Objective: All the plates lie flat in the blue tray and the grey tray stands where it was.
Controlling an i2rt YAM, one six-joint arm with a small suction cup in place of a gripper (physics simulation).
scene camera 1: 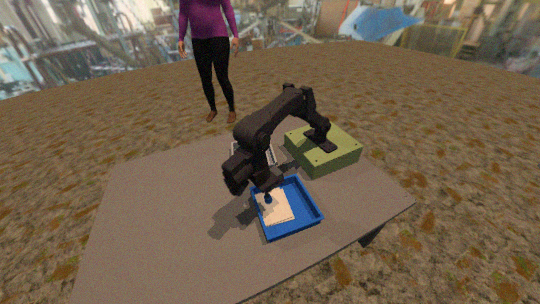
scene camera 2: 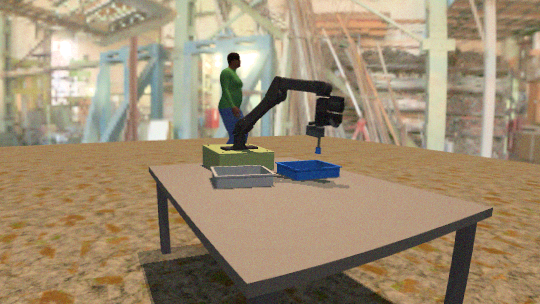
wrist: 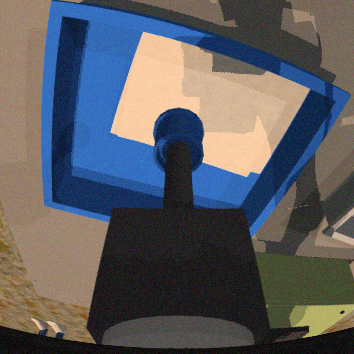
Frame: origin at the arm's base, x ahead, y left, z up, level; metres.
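Seen in the pictures: hand at its tool point: [scene camera 1: 268, 200] [scene camera 2: 317, 153] [wrist: 177, 130]; arm's base at its link origin: [scene camera 1: 319, 140] [scene camera 2: 239, 148].
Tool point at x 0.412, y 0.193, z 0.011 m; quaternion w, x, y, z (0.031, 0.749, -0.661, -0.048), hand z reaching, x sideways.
Pixels of each thing's top centre, then the offset from my tool point to it. Level surfaces: height alone.
- blue tray at its top centre: [wrist: 172, 156] [scene camera 1: 284, 201] [scene camera 2: 307, 164] dx -0.069, dy -0.002, dz -0.062 m
- grey tray at its top centre: [scene camera 2: 240, 170] [scene camera 1: 252, 152] dx -0.091, dy -0.355, dz -0.062 m
- table at its surface level: dz -0.112 m
Cream plates [scene camera 1: 280, 210] [wrist: 142, 90] lie in the blue tray [scene camera 1: 303, 206] [scene camera 2: 310, 173] [wrist: 46, 125], toward one side of it, looking flat. Slightly offset edges suggest more than one in the stack; the count cannot be told. My suction cup [scene camera 1: 268, 199] [scene camera 2: 318, 150] [wrist: 178, 125] is off and bare, and hangs above the blue tray and the plates. The grey tray [scene camera 2: 243, 183] stands upright on the table beside the blue tray. In scene camera 1 my arm covers most of it, and its inside is hidden in scene camera 2.
The green base block [scene camera 1: 336, 166] [scene camera 2: 240, 160] [wrist: 300, 277] carries my arm and stands close behind both trays. The table [scene camera 1: 165, 215] [scene camera 2: 320, 225] bears all of these. A person in a purple top [scene camera 1: 207, 20] and one in a green top [scene camera 2: 231, 85] stand on the floor beyond the table.
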